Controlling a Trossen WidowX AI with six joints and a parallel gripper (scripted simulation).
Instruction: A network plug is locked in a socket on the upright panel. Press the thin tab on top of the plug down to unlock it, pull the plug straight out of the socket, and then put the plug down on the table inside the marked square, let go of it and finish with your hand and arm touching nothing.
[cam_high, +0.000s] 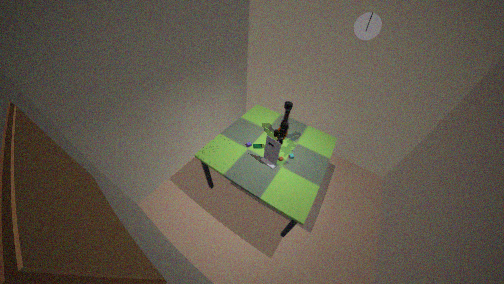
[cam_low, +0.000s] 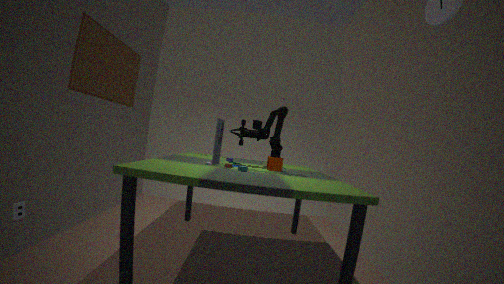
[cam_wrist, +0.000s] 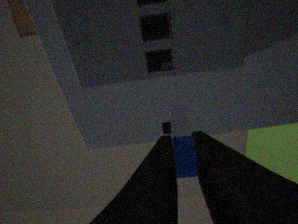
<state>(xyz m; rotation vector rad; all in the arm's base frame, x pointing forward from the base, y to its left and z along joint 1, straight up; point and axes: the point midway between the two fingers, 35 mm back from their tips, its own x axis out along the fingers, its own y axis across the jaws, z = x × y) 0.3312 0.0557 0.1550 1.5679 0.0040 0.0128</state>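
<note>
Now: the blue marked square 250 mm below my gripper tip, 70 mm behind it and 50 mm to the right of it. The rest, counted from my gripper tip: blue network plug right at my gripper tip; then upright panel 100 mm below, 80 mm ahead, 40 mm to the right.
</note>
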